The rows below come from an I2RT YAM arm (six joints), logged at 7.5 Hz.
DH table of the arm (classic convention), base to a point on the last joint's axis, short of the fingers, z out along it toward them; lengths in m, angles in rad. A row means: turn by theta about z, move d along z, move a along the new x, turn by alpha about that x. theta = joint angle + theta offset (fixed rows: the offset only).
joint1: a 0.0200; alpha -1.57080; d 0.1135; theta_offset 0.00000
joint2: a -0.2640; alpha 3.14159; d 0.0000; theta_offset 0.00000
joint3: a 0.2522; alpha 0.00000; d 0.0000; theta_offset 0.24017
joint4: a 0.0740; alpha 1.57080; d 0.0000; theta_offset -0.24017
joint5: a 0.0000; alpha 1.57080; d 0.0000; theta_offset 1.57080
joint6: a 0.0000; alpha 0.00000; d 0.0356; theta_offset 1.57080
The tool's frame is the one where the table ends.
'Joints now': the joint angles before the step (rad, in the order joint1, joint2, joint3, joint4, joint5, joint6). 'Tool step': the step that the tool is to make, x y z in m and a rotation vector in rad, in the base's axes. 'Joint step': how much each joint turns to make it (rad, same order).
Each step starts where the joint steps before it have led.
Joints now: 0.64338 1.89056 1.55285 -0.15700 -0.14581 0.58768
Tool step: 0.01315 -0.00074 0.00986 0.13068 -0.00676 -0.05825
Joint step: -0.01906 0.02104 0.02845 0.09188 -0.00821 0.10950
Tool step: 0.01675 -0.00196 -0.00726 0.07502 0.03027 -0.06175
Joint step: -0.02362 0.04765 0.02385 0.05546 0.00625 0.08831
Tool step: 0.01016 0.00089 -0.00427 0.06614 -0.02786 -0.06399
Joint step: -0.00740 0.03031 -0.00179 0.09942 0.04089 0.05571
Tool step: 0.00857 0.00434 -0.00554 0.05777 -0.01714 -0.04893
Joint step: 0.00025 0.03764 0.01084 0.07776 0.03714 0.05026
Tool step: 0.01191 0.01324 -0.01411 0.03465 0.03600 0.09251
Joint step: 0.00152 0.07979 0.06609 0.00627 -0.10024 0.02509
